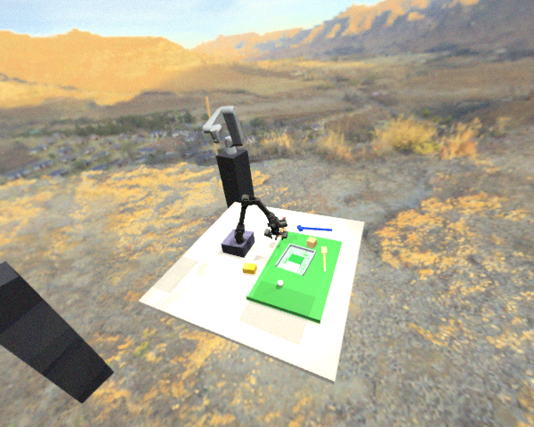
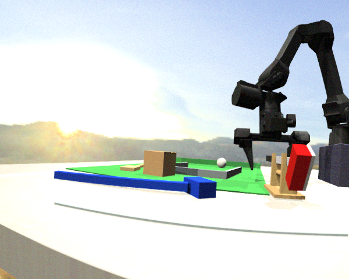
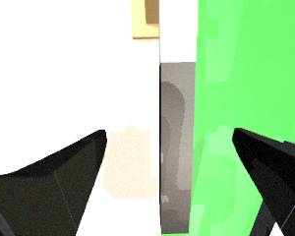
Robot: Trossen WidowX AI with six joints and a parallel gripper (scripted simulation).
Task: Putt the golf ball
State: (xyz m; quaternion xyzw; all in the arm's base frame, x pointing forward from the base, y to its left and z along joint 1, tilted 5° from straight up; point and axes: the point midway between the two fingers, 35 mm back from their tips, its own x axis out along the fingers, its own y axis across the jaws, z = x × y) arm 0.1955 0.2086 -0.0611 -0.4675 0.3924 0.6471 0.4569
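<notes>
Now: gripper tip 20 mm past the yellow block, 350 mm to the left of it and 10 mm above it. From my gripper tip the other things lie so: red putter: 40 mm behind, 110 mm to the left, 30 mm above; wooden stand: 40 mm behind, 120 mm to the left; tan cube: 260 mm ahead, 90 mm to the left.
</notes>
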